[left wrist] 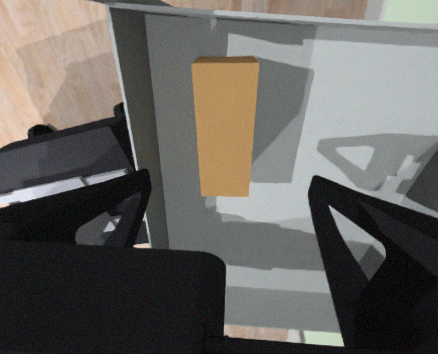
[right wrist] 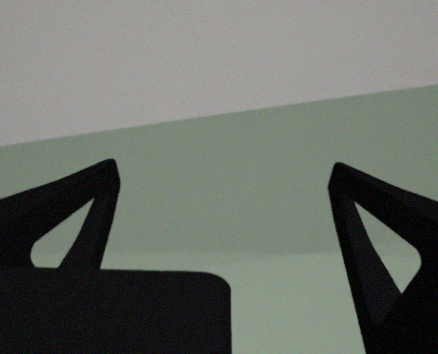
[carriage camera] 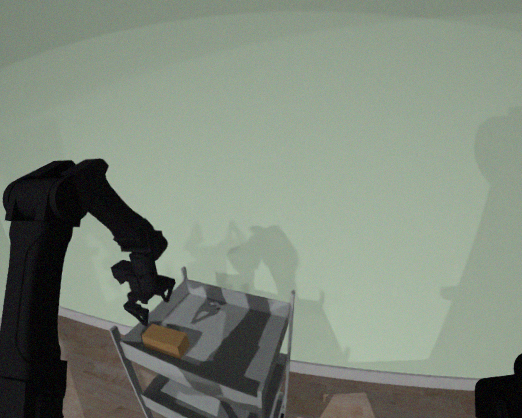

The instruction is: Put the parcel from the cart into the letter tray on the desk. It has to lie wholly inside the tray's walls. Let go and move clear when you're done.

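Frame: origin at the left arm's base, x back, y left, z down, level; metres.
Seen in the pictures: left gripper, fingertip midpoint: (left wrist: 228, 181) (carriage camera: 156, 313); right gripper, fingertip midpoint: (right wrist: 224, 172).
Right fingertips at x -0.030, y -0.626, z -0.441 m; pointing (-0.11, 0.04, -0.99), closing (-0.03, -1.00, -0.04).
Note:
A point is followed by its place in that frame.
The parcel, an orange-brown box (carriage camera: 165, 340) {y -0.017, x -0.337, z 0.144 m} (left wrist: 226, 129) {y 0.007, x -0.361, z 0.144 m}, lies in the top tray of the grey cart (carriage camera: 190, 371) {y -0.102, x -0.281, z 0.197 m} (left wrist: 400, 75) {y 0.002, x -0.532, z 0.196 m}, near one side wall. My left gripper (carriage camera: 156, 306) {y 0.006, x -0.363, z 0.064 m} (left wrist: 228, 181) {y 0.006, x -0.363, z 0.064 m} is open and empty above the cart's top tray. In the left wrist view the parcel's near end lies between the lines of the two fingers, with its length running away from them. My right gripper (right wrist: 224, 172) {y -0.626, x -0.030, z -0.441 m} is open and empty, facing the wall and ceiling. The letter tray and the desk do not show in these views.
The cart's upright posts (carriage camera: 290, 325) {y -0.400, x -0.482, z 0.222 m} rise above its top tray at the corners, and a lower shelf (carriage camera: 187, 397) {y -0.029, x -0.351, z 0.461 m} shows beneath. A pale green wall (carriage camera: 350, 200) {y -0.641, x -0.711, z -0.174 m} stands behind the cart. Part of the robot's dark base (left wrist: 65, 155) {y -0.118, x 0.206, z 0.560 m} shows beside the cart.

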